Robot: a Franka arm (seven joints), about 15 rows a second.
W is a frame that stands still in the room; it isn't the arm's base.
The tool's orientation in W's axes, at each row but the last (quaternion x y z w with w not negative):
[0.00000 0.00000 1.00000 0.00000]
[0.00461 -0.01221 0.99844 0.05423]
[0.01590 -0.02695 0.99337 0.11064]
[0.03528 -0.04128 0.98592 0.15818]
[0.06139 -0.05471 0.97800 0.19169]
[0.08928 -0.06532 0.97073 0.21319]
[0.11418 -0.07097 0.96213 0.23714]
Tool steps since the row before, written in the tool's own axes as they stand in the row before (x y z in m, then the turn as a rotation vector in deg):
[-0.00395 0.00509 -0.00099 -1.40 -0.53 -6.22]
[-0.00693 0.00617 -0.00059 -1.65 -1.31 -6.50]
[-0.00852 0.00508 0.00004 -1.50 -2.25 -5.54]
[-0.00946 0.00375 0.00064 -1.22 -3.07 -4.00]
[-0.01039 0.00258 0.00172 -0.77 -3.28 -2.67]
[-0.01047 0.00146 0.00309 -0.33 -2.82 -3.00]
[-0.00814 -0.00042 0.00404 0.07 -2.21 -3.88]
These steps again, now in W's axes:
[0.00395 -0.00509 -0.00099 1.40 0.53 -6.22]
[0.00622 -0.00687 -0.00081 1.73 1.29 -6.48]
[0.00719 -0.00682 -0.00053 1.82 2.18 -5.47]
[0.00782 -0.00653 -0.00041 1.90 2.90 -3.86]
[0.00873 -0.00643 0.00002 1.69 3.08 -2.47]
[0.00918 -0.00604 0.00078 1.06 2.90 -2.74]
[0.00796 -0.00398 0.00187 0.26 2.71 -3.54]

